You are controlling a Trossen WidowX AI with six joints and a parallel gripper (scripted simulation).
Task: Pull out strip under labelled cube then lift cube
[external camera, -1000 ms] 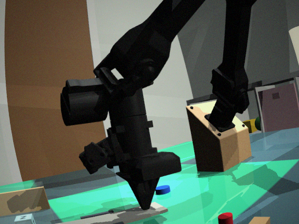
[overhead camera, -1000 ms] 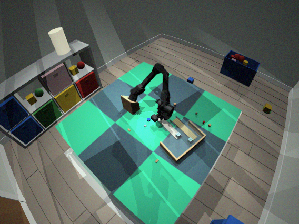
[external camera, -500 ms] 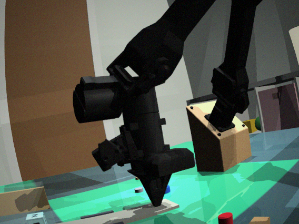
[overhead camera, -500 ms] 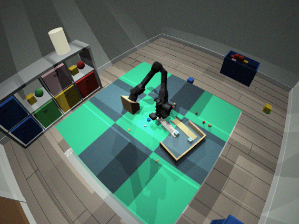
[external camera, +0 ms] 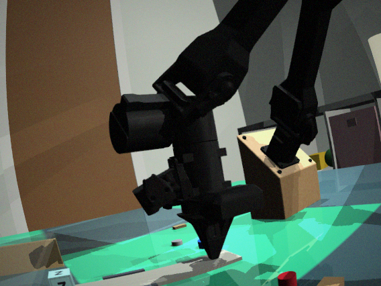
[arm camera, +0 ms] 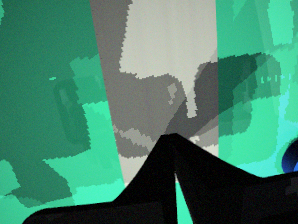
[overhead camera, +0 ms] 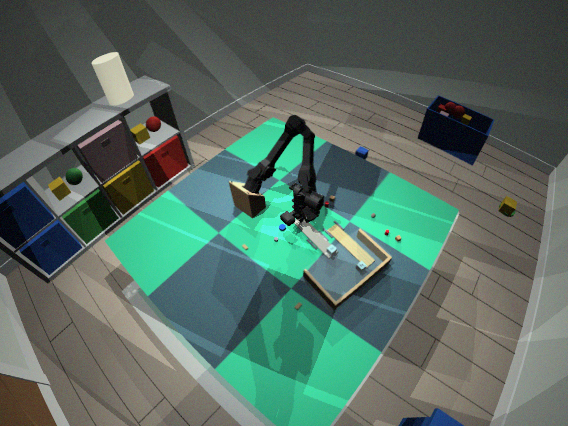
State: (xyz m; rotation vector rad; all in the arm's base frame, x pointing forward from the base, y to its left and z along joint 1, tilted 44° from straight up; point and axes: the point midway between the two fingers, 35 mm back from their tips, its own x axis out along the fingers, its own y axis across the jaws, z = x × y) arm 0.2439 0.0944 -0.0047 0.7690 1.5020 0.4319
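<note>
My gripper tip is 100 mm short of the strip and 20 mm to the left of it. Round my gripper tip: blue disc: 80 mm to the right, 50 mm behind.
</note>
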